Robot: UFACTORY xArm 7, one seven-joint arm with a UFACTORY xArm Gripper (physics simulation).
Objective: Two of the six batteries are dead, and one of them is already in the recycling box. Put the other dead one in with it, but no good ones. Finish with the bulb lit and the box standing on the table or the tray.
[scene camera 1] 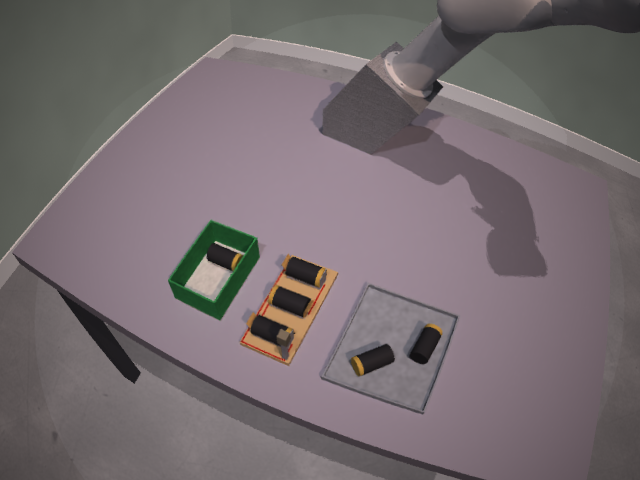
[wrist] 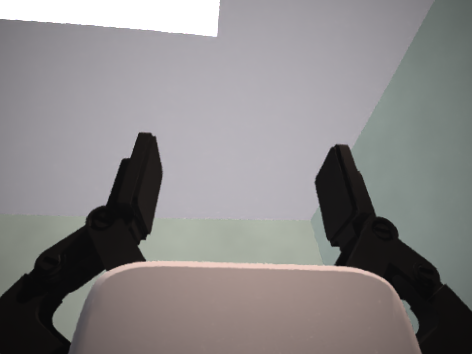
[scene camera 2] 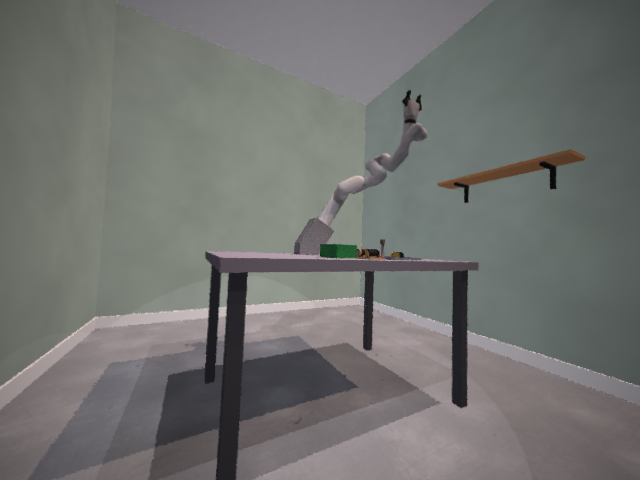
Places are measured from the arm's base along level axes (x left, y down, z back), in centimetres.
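Pixels of known places: gripper, between the fingertips: [wrist: 242,157] [scene camera 2: 413,93]; arm's base, origin of its link: [scene camera 1: 407,75] [scene camera 2: 321,224].
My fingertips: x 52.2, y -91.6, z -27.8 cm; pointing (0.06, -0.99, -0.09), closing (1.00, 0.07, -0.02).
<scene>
Ahead of a thing's pixels: the offset from my fingertips to its top centre. "pt": to the spot under its first point. Level surfaces: height alone.
The green recycling box {dx -68.8, dy +106.0, dz -22.8 cm} [scene camera 1: 240,284] [scene camera 2: 338,251] stands on the table with one black battery {dx -68.9, dy +108.3, dz -19.2 cm} [scene camera 1: 223,256] inside. Three batteries {dx -54.2, dy +107.4, dz -15.8 cm} [scene camera 1: 304,271] {dx -54.1, dy +107.4, dz -22.3 cm} [scene camera 1: 290,301] {dx -53.9, dy +107.4, dz -28.8 cm} [scene camera 1: 269,330] lie in a row on the wooden holder board {dy +112.0 cm} [scene camera 1: 303,339]. A small brownish block on a post {pt dx -49.9, dy +102.8, dz -31.7 cm} [scene camera 1: 284,337] [scene camera 2: 382,241], perhaps the bulb, stands at the board's front end and looks unlit. Two batteries {dx -37.3, dy +108.3, dz -26.1 cm} [scene camera 1: 373,359] {dx -30.1, dy +108.3, dz -19.8 cm} [scene camera 1: 425,343] lie apart on the grey tray {dx -34.9, dy +110.8, dz -21.8 cm} [scene camera 1: 347,369]. My gripper [scene camera 2: 414,94] [wrist: 242,157] is open and empty, pointing up high above the table.
The arm's grey base block [scene camera 1: 361,108] [scene camera 2: 311,236] stands at the back of the table [scene camera 1: 170,155] [scene camera 2: 289,265]. A wooden wall shelf [scene camera 2: 511,169] on black brackets is at the right in scene camera 2. The wrist view shows ceiling, walls and a bright white panel [wrist: 110,15].
</scene>
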